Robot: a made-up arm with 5 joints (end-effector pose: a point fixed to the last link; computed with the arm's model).
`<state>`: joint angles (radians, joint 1 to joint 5).
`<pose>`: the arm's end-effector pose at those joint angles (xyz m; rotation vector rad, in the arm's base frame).
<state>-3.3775 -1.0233 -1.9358 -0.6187 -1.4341</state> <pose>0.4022 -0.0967 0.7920 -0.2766 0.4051 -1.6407</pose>
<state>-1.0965 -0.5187 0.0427 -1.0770 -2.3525</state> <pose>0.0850 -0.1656 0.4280 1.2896 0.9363 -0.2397</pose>
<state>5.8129 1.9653 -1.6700 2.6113 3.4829</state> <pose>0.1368 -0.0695 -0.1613 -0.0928 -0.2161 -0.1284</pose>
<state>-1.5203 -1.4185 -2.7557 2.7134 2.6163</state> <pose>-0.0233 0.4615 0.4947 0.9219 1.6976 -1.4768</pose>
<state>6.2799 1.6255 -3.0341 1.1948 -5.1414</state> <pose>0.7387 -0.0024 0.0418 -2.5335 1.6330 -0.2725</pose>
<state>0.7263 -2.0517 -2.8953 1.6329 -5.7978</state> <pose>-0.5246 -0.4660 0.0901 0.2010 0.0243 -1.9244</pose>
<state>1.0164 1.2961 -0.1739 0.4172 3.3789</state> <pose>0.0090 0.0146 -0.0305 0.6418 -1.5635 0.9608</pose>
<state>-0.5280 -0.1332 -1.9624 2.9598 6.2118</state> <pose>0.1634 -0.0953 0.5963 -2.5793 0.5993 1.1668</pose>
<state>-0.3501 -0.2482 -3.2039 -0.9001 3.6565</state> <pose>-0.2923 0.1067 0.7526 -0.5079 -1.1003 0.1442</pose>
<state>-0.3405 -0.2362 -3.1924 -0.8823 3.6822</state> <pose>-0.2858 0.1013 0.7623 -0.4994 -1.0593 0.1767</pose>
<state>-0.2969 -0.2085 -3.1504 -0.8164 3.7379</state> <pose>-0.2682 0.0821 0.7922 -0.4480 -0.9356 0.2722</pose>
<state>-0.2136 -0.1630 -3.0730 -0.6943 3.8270</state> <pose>-0.2279 0.0494 0.8430 -0.3458 -0.7167 0.4469</pose>
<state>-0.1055 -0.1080 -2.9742 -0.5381 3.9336</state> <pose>-0.1588 0.0168 0.8986 -0.2118 -0.4398 0.6731</pose>
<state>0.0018 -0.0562 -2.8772 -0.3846 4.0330</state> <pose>-0.0750 -0.0001 0.9398 -0.0785 -0.1646 0.8908</pose>
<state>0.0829 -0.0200 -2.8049 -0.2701 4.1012</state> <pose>-0.0065 -0.0005 0.9600 0.0207 0.0442 1.0423</pose>
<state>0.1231 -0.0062 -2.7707 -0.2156 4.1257</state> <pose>0.0248 0.0031 0.9662 0.0655 0.1427 1.1051</pose>
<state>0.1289 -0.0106 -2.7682 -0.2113 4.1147</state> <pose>0.0230 0.0030 0.9667 0.0653 0.1454 1.0998</pose>
